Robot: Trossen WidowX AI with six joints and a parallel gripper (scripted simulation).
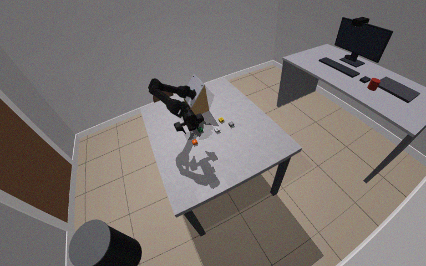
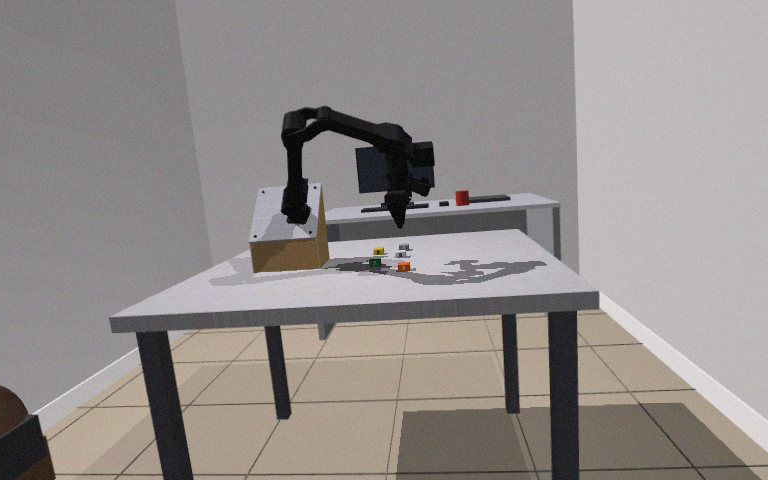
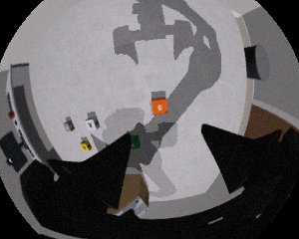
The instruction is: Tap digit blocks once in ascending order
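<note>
The orange block lies 11 cm below my gripper tip. From my gripper tip the other things lie so: green block (10 cm behind, 7 cm to the left, 11 cm below); then yellow block (13 cm behind, 25 cm to the left, 11 cm below).
</note>
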